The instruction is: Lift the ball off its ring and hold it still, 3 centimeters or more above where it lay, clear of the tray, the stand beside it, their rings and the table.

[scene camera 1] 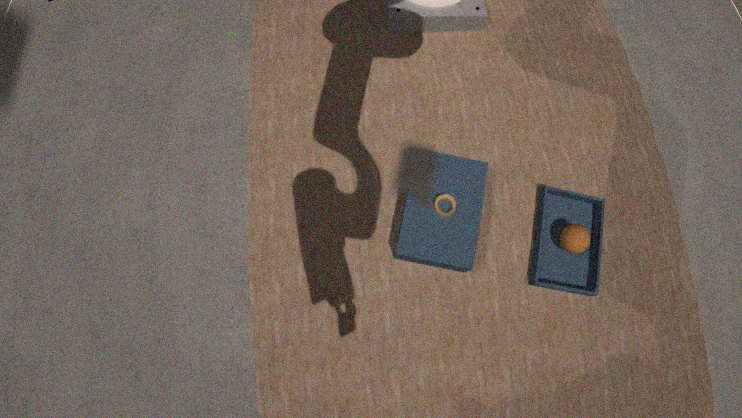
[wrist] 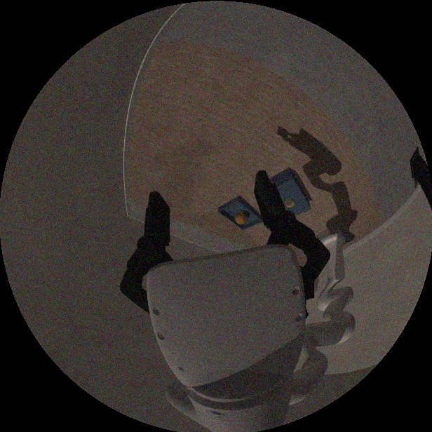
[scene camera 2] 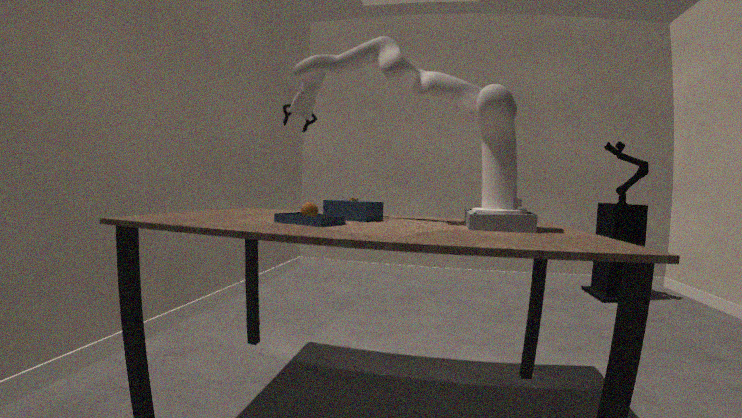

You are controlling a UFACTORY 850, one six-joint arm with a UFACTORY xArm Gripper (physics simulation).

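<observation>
An orange ball [scene camera 1: 575,238] [scene camera 2: 309,209] [wrist: 240,218] sits inside the blue tray [scene camera 1: 533,238] [scene camera 2: 324,221] [wrist: 231,219]; the ring under it cannot be made out. A blue stand [scene camera 1: 441,238] [scene camera 2: 358,210] [wrist: 299,206] is beside the tray, with an orange ring [scene camera 1: 435,205] [scene camera 2: 353,199] on its top. My gripper [scene camera 2: 294,127] [wrist: 208,188] is open and empty, high above the table and the tray in the scene camera 2 view. It does not show in the scene camera 1 view.
The wooden table [scene camera 1: 332,373] [scene camera 2: 405,236] [wrist: 225,100] carries the tray, the stand and the robot's grey base [scene camera 1: 456,23] [scene camera 2: 501,221]. The arm's shadow falls on the table left of the stand in the scene camera 1 view. A black pedestal [scene camera 2: 621,223] with a small dark arm stands behind the table at the right.
</observation>
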